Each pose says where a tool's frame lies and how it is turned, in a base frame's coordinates. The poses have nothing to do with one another.
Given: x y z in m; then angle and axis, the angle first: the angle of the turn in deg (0 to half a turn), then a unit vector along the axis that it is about.
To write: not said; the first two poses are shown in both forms.
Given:
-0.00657 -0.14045 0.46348 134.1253 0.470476 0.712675 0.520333
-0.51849 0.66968 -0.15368 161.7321 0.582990 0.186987 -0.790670
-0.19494 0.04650 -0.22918 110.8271 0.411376 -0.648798 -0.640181
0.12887 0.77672 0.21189 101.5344 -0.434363 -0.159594 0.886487
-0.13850 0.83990 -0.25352 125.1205 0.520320 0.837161 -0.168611
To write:
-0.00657 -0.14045 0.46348 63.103 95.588 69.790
-0.51849 0.66968 -0.15368 94.288 30.242 -127.877
-0.19494 0.04650 -0.22918 45.592 -71.904 -70.949
0.12887 0.77672 0.21189 -44.103 -16.204 90.009
-0.13850 0.83990 -0.25352 65.103 104.746 -21.097

